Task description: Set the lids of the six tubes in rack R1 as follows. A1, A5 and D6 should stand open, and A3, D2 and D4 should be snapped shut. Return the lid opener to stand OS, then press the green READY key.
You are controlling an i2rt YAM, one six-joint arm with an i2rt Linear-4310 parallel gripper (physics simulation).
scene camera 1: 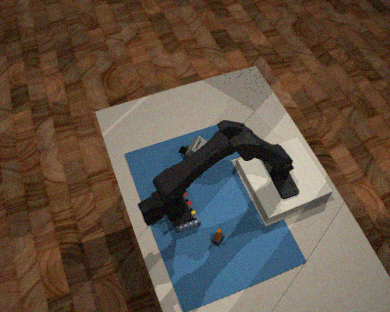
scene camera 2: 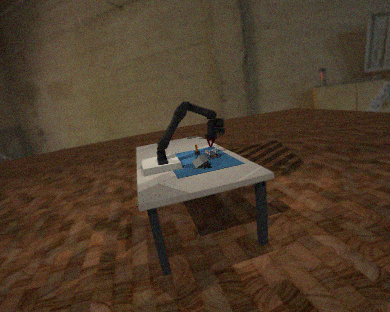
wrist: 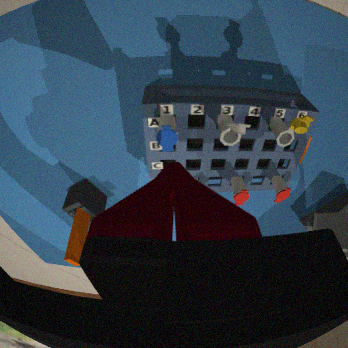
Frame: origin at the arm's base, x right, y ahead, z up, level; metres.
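Where they show: gripper, fingertip midpoint: [scene camera 1: 182, 218] [scene camera 2: 210, 147] [wrist: 173, 171]; arm's base, origin of the base link: [scene camera 1: 279, 174] [scene camera 2: 162, 160].
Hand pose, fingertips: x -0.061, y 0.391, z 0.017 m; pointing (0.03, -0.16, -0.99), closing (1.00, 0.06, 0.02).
Things, the pixels of their top centre, and the offset from my fingertips. "spot": a spot on its surface instead. Level surfaces: height alone.
- Rack R1, middle of its top: [wrist: 248, 180] [scene camera 1: 180, 205] [scene camera 2: 211, 148] dy -0.008, dx +0.049, dz -0.001 m
- blue lid, middle of its top: [wrist: 166, 138] dy +0.013, dx -0.005, dz -0.014 m
- open mouth, surface spot: [wrist: 231, 136] spot: dy +0.012, dx +0.037, dz -0.021 m
- whitish lid, middle of its top: [wrist: 239, 134] dy +0.026, dx +0.034, dz -0.003 m
- yellow lid, middle of its top: [wrist: 302, 130] dy +0.031, dx +0.076, dz -0.006 m
- Red lids cover D4, middle of its top: [wrist: 241, 197] dy -0.042, dx +0.057, dz -0.014 m
- D6, middle of its top: [wrist: 282, 195] dy -0.040, dx +0.095, dz -0.014 m
- orange lid opener, middle of its top: [wrist: 70, 261] [scene camera 1: 219, 231] dy -0.097, dx -0.089, dz +0.023 m
- grey sloped box, middle of its top: [wrist: 344, 259] [scene camera 1: 199, 144] [scene camera 2: 199, 155] dy -0.149, dx +0.256, dz +0.022 m
- thin orange strip, surface spot: [wrist: 305, 149] spot: dy -0.008, dx +0.116, dz -0.039 m
- blue mat, its level: dz -0.062 m
Rack R1 [scene camera 1: 189, 226] [wrist: 206, 154] stands on the blue mat. In the wrist view, A1 has a blue lid [wrist: 167, 138] over its mouth. A3 shows an open mouth [wrist: 231, 136] with a whitish lid [wrist: 243, 128] beside it. A5 shows an open mouth [wrist: 285, 137] with a yellow lid [wrist: 301, 125] swung aside. Red lids cover D4 [wrist: 241, 197] and D6 [wrist: 282, 194]. D2's lid is hidden by the fingers. My gripper [scene camera 2: 210, 144] [wrist: 173, 171] is shut and empty above the rack's front left. The orange lid opener [scene camera 1: 218, 233] [wrist: 77, 237] stands in dark stand OS [scene camera 1: 217, 241] [wrist: 85, 197]. The green key cannot be made out.
A grey sloped box [scene camera 1: 198, 144] [scene camera 2: 201, 161] [wrist: 330, 221] stands beyond the rack's column 6 end. A thin orange strip [wrist: 305, 149] shows beside that end. The arm rises from a white block [scene camera 1: 312, 175] [scene camera 2: 152, 165] beside the blue mat [scene camera 1: 260, 250].
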